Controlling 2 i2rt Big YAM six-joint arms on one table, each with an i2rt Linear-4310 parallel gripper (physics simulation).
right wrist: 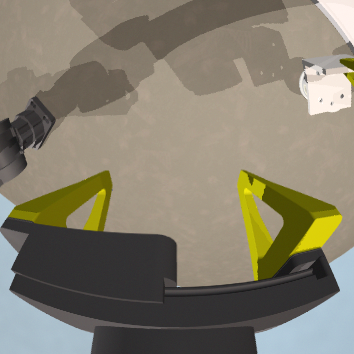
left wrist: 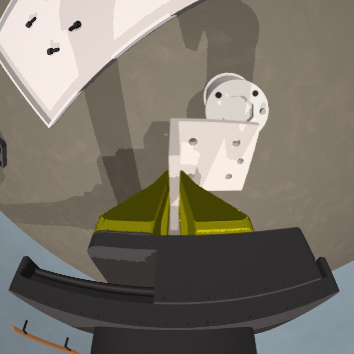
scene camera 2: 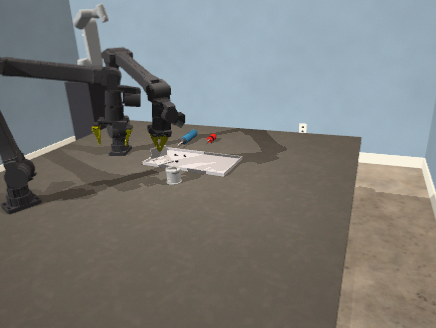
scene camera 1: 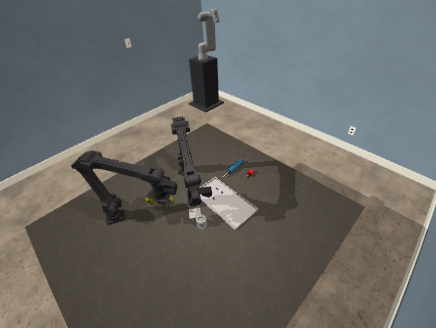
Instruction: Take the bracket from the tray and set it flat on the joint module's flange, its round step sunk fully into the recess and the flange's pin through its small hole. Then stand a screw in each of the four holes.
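Pixels of known places: left gripper, fingertip midpoint: point(right wrist: 343, 63) point(left wrist: 174, 177) point(scene camera 2: 159, 150); right gripper, fingertip midpoint: point(right wrist: 174, 177) point(scene camera 2: 113, 145) point(scene camera 1: 160, 206); left arm's base, origin of the base link: point(scene camera 2: 120, 151); right arm's base, origin of the base link: point(right wrist: 36, 123) point(scene camera 2: 22, 205) point(scene camera 1: 116, 217).
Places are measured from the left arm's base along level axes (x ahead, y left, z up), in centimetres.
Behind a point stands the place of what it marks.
Observation:
My left gripper point(left wrist: 174, 177) {y -35.0, x 31.1, z 13.0 cm} is shut on the upright wall of the white L-shaped bracket point(left wrist: 211, 156) {y -37.1, x 32.9, z 10.1 cm}. The bracket's flat plate with its holes hangs in the air and covers the near edge of the round joint module point(left wrist: 236, 99) {y -36.7, x 37.4, z 5.4 cm}; two black flange holes show beyond it. In scene camera 1 the bracket point(scene camera 1: 194, 212) {y -37.5, x 32.4, z 10.1 cm} is just above and left of the module point(scene camera 1: 201, 222) {y -39.5, x 38.3, z 6.0 cm}. In scene camera 2 the left gripper point(scene camera 2: 159, 142) {y -35.0, x 31.1, z 13.0 cm} is by the tray's left end. The white tray point(scene camera 1: 228, 202) {y -14.2, x 43.9, z 0.4 cm} holds small black screws point(left wrist: 53, 35) {y -12.7, x 30.7, z 0.4 cm}. My right gripper point(right wrist: 174, 177) {y -49.1, x 17.5, z 20.2 cm} is open and empty over the mat, left of the module.
A blue screwdriver point(scene camera 1: 233, 166) {y 16.4, x 32.9, z 4.0 cm} and a red tool point(scene camera 1: 249, 172) {y 16.3, x 46.3, z 3.4 cm} lie on the mat beyond the tray. A grey arm on a black pedestal point(scene camera 1: 205, 81) stands in the far corner of the room.

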